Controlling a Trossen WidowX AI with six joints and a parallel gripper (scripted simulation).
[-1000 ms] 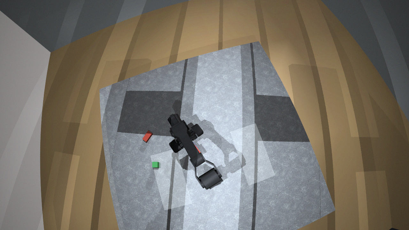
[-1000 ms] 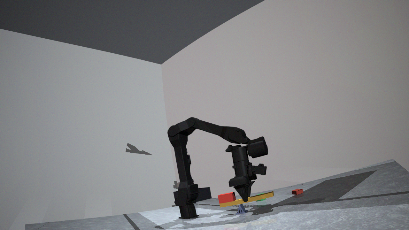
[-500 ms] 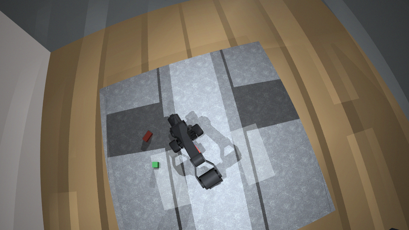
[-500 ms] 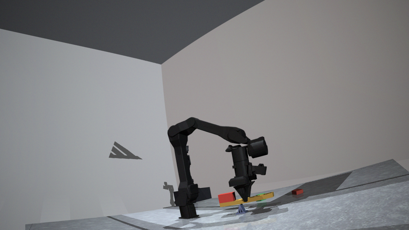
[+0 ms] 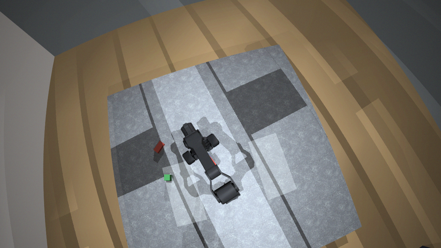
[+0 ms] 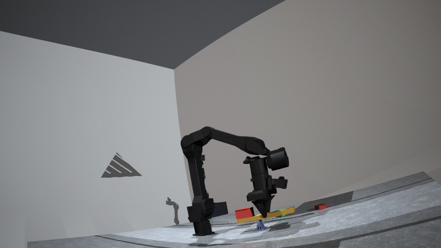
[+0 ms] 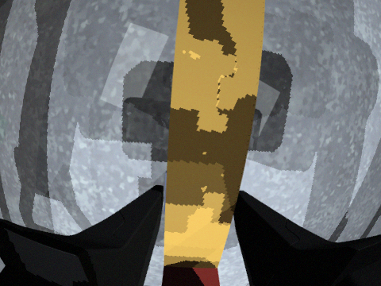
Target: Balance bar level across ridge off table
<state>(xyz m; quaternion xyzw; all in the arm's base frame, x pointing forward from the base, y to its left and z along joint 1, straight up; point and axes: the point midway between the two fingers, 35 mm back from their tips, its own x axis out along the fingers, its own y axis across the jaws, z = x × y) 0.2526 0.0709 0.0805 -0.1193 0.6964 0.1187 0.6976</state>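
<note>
The dark blue ridge lies 30 mm behind my gripper tip, 10 mm to the right of it and 30 mm below it. Also, from my gripper tip: red block (110 mm ahead, 240 mm to the left, 40 mm below); green cube (70 mm behind, 230 mm to the left, 30 mm below).
</note>
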